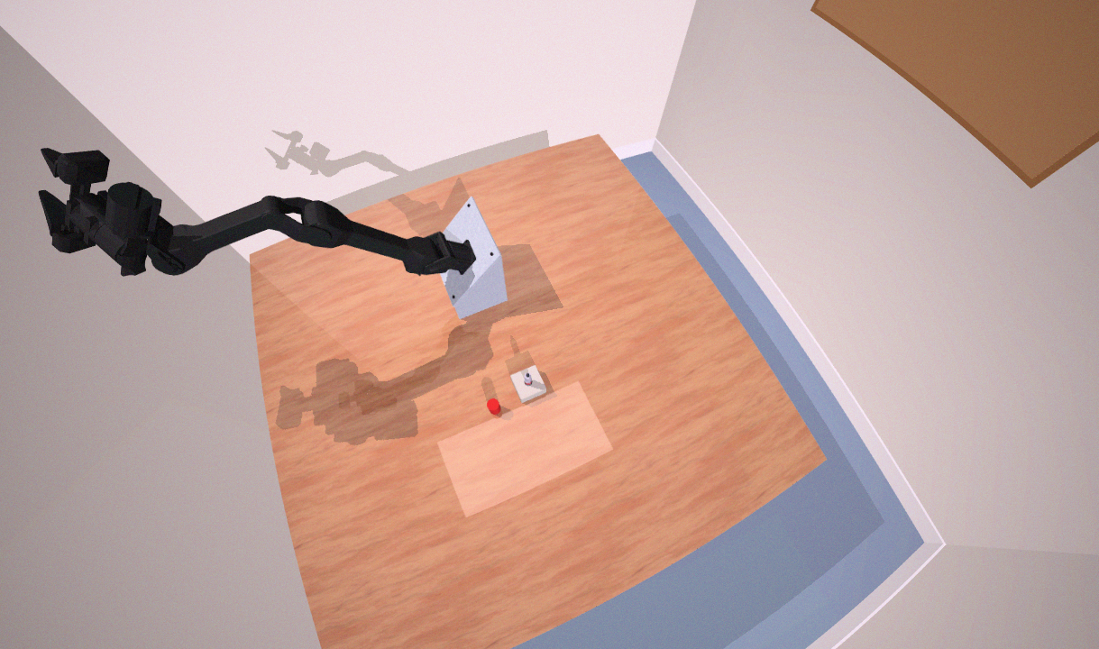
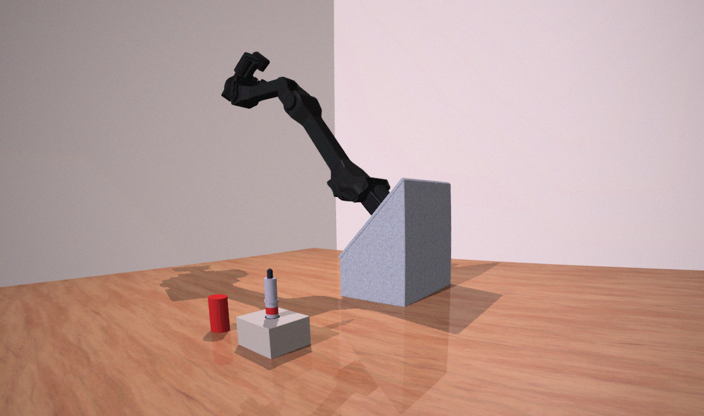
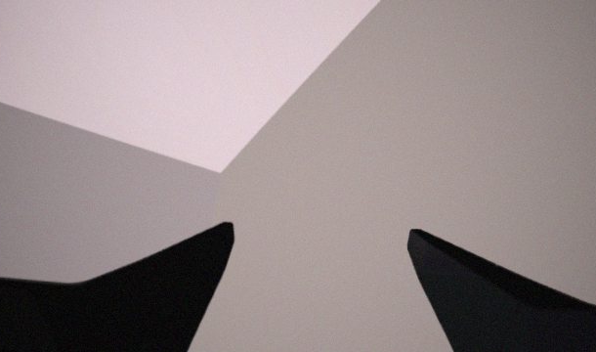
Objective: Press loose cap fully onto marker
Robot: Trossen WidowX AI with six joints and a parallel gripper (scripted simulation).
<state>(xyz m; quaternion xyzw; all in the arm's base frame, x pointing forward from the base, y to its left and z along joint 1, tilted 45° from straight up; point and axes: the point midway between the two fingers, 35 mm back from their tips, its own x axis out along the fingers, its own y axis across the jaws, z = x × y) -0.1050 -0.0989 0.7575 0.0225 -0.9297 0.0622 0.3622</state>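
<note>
The marker cap is 47 cm ahead of my gripper tip, 56 cm to the left of it and 61 cm below it. Also, from my gripper tip: holder block (45 cm ahead, 65 cm to the left, 61 cm below).
</note>
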